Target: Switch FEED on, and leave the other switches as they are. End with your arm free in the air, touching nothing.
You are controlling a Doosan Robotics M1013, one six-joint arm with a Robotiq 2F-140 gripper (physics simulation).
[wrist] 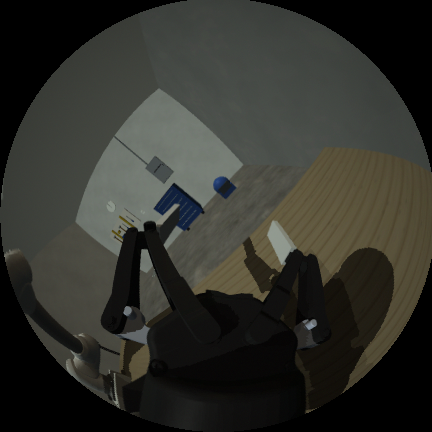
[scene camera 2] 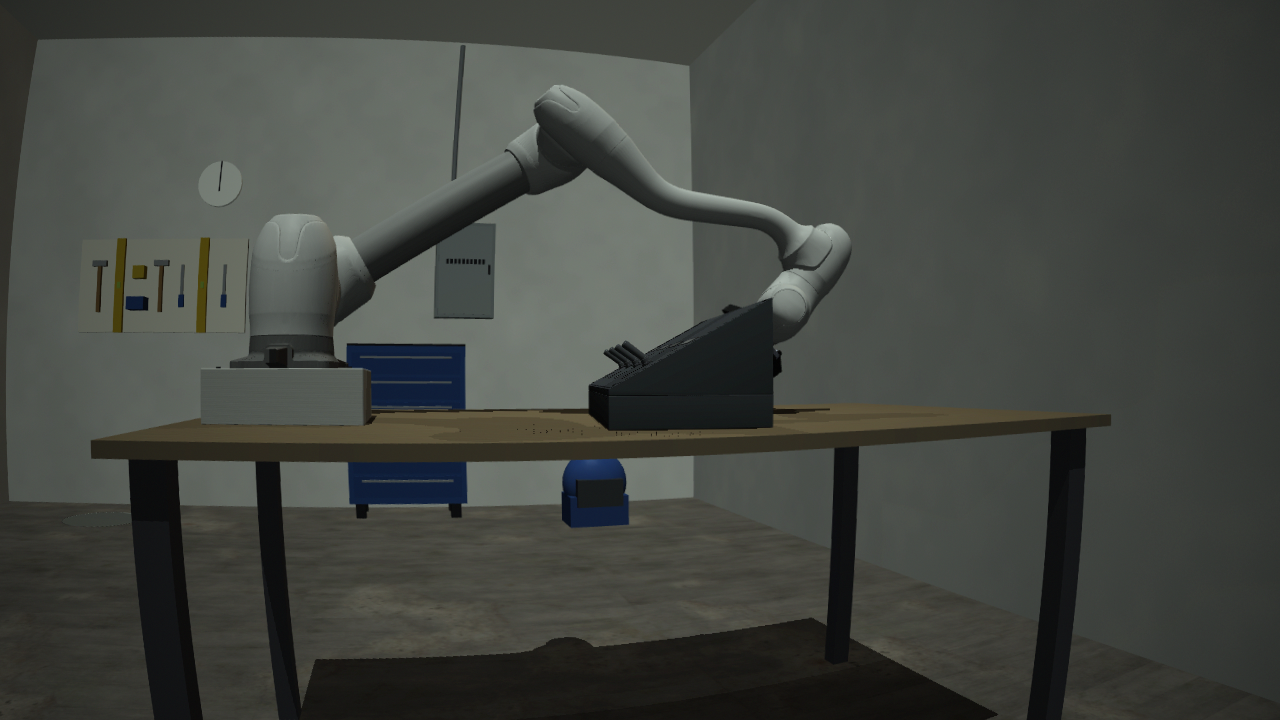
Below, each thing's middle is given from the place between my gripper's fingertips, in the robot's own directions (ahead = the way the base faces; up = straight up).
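Labels:
With the dark sloped console (scene camera 2: 718, 374) to measure from, I see that my gripper is 29 cm beyond it, 7 cm higher than it and 46 cm left of it.

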